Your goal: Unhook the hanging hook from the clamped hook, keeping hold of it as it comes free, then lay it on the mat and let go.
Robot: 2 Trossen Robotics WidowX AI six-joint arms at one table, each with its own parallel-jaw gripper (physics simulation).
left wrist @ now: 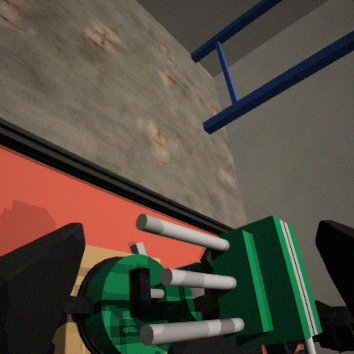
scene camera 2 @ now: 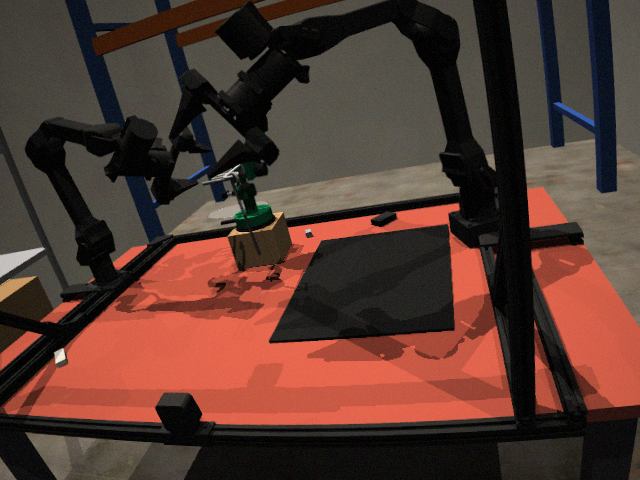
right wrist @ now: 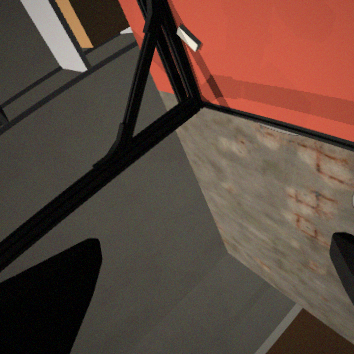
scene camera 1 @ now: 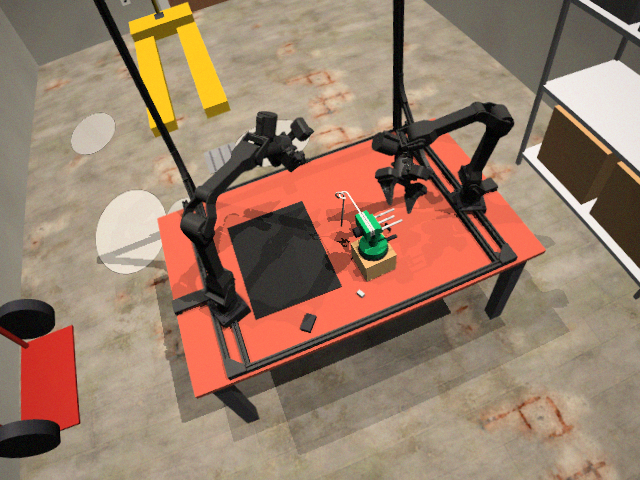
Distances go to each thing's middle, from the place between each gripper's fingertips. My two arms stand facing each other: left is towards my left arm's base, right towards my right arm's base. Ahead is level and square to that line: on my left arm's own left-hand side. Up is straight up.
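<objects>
With the wooden block (scene camera 2: 274, 241), my left gripper sits 90 mm to the left of it, 10 mm past it and 200 mm above it. The black mat (scene camera 2: 399, 282), counted from that same left hand, is 360 mm to the right, 190 mm behind and 240 mm below.
From my right hand, the wooden block is 60 mm to the left, 330 mm ahead and 280 mm below, while the black mat is 210 mm to the right of that hand, 160 mm ahead of it and 320 mm below it.
</objects>
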